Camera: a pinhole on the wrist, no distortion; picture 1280 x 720 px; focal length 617.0 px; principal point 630.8 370.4 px. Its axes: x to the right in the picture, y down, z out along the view. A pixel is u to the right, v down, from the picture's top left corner.
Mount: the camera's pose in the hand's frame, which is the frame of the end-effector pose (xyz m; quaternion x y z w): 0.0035 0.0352 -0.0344 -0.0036 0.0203 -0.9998 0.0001
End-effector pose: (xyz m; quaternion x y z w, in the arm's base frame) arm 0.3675 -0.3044 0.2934 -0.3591 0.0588 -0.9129 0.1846
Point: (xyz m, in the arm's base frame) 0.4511 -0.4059 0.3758
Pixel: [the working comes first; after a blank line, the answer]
In the camera's frame: -0.0299 -0.0696 0.1466

505.1 77.6
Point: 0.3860 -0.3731 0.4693
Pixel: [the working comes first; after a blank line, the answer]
In the camera's frame: -0.1204 0.0013 0.1756

207.9 375.1
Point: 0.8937 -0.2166 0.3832
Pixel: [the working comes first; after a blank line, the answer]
In the camera's frame: 0.3378 -0.0358 0.4556

1088.2 321.9
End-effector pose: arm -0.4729 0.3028 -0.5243 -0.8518 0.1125 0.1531 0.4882
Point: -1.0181 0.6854 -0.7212
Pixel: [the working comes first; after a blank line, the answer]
In the camera's frame: 0.4563 -0.1392 0.5334

1158.6 209.4
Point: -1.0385 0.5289 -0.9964
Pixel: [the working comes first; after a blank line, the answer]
In the camera's frame: 0.3665 -0.4431 0.5204

outside the picture
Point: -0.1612 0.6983 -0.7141
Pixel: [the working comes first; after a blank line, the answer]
In the camera's frame: -0.3363 0.1700 0.4300

148.3 614.3
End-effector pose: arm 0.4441 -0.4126 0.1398 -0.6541 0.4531 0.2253 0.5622
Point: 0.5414 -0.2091 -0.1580
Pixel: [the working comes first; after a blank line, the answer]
In the camera's frame: -0.2121 -0.0626 0.3251

228.3 251.6
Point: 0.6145 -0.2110 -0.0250
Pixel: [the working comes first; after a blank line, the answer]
In the camera's frame: -0.1415 0.0708 0.3085

347.7 512.0
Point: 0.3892 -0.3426 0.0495
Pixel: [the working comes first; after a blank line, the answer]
In the camera's frame: -0.0178 -0.0667 0.1099

outside the picture
